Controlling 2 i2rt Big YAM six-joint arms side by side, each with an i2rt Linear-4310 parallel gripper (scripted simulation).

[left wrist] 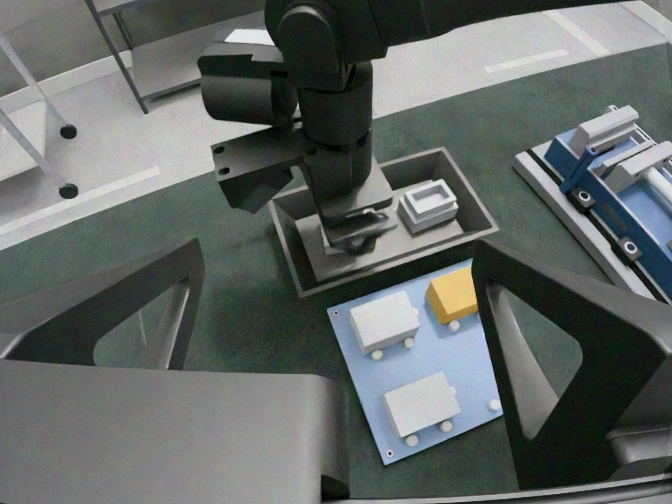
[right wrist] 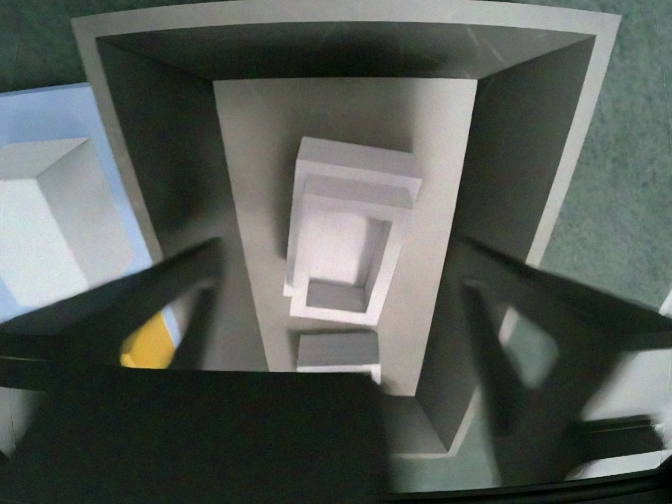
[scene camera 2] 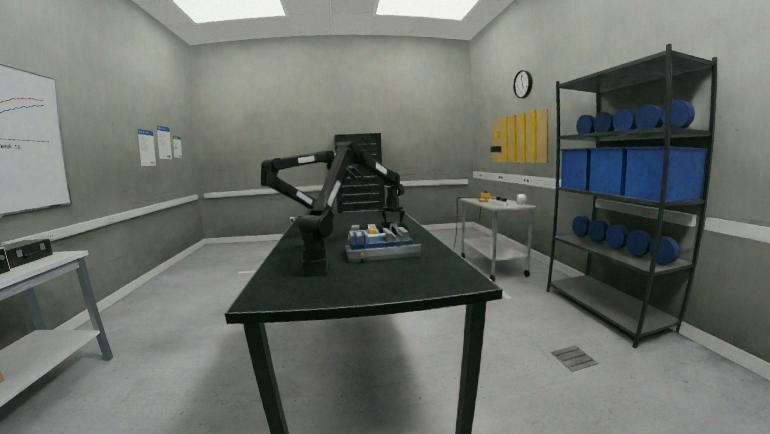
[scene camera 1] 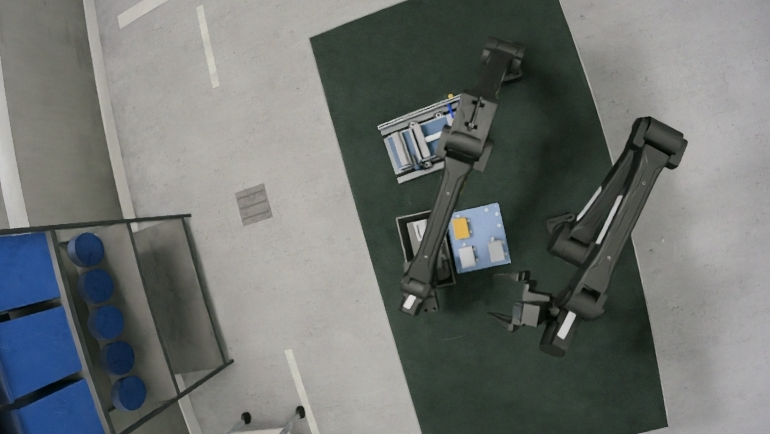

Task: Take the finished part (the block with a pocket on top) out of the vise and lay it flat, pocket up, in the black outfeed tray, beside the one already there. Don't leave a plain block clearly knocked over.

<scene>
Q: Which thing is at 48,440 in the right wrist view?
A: My right gripper.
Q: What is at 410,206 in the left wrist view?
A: A finished part.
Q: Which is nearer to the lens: the plain white block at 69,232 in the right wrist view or the yellow block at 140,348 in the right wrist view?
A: The plain white block.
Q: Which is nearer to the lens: the yellow block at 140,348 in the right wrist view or the finished part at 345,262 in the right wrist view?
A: The finished part.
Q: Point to a plain white block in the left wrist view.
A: At 378,324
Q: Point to a yellow block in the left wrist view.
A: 451,296
</scene>
